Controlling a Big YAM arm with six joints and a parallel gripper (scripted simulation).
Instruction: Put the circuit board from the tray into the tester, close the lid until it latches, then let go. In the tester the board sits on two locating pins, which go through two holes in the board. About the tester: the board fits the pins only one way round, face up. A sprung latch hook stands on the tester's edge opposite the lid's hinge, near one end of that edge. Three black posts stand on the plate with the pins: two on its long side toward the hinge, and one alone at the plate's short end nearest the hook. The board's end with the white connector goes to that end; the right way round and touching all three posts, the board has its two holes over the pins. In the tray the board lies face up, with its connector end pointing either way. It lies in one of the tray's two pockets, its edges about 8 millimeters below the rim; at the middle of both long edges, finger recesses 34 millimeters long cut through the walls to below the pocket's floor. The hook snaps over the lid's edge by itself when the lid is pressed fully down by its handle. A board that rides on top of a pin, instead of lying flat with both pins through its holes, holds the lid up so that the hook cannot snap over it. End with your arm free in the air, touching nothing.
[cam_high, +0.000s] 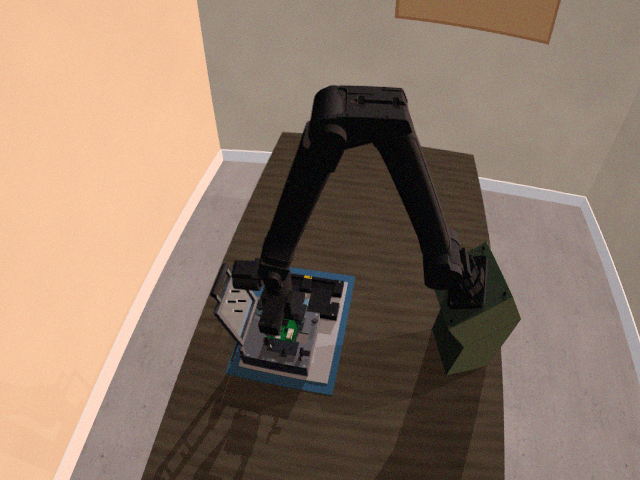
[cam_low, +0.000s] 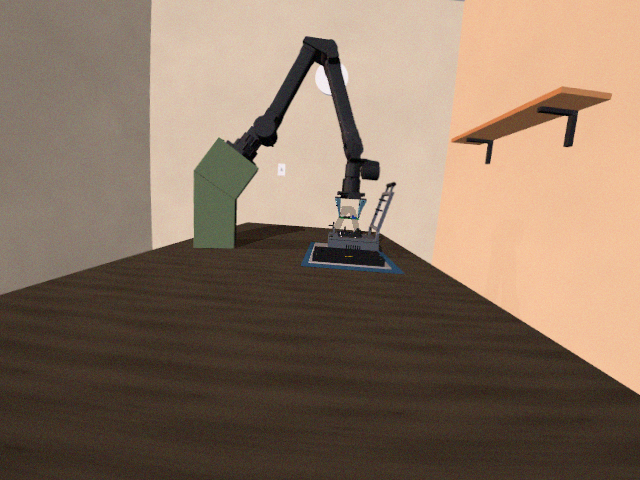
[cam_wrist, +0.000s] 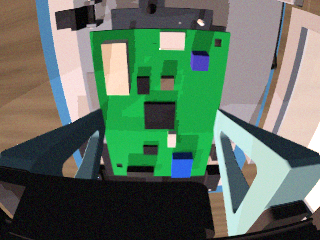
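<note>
The green circuit board is right at my hand. Round my hand: black latch hook: 7 cm behind, 5 cm to the left, 5 cm below; then tester lid: 12 cm ahead, 5 cm above, 3 cm to the left.
</note>
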